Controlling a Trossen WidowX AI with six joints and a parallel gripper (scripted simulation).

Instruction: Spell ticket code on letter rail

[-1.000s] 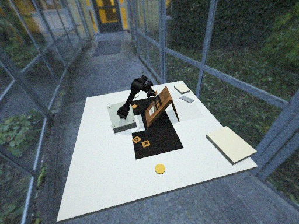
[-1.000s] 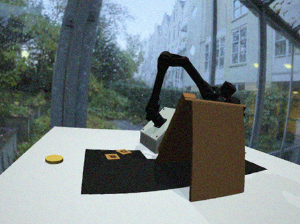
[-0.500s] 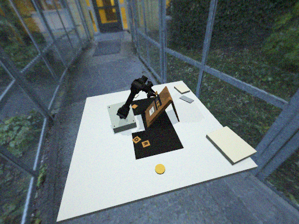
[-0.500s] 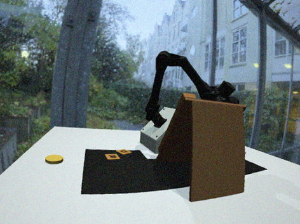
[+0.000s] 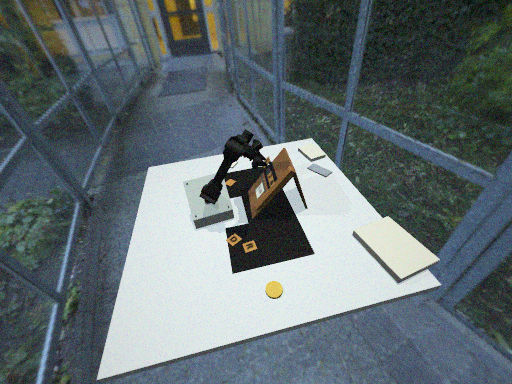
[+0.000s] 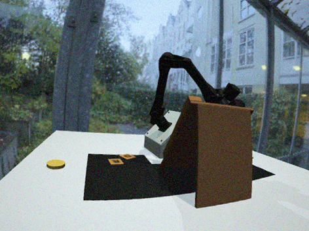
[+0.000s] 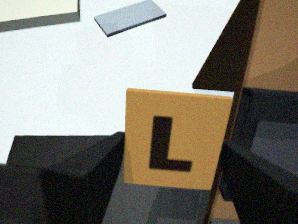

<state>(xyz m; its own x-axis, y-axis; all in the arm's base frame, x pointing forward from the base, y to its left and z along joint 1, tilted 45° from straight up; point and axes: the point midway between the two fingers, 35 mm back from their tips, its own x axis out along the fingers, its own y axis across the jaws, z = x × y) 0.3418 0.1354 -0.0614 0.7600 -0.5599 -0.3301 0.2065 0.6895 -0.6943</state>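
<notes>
My gripper tip is 130 mm to the left of the orange tile marked 2 and 30 mm past it. Round my gripper tip: orange tile marked l (right at my gripper tip); then black mat (170 mm below, 170 mm behind, 150 mm to the right); then white ticket (120 mm to the right, 90 mm behind, 80 mm below).
</notes>
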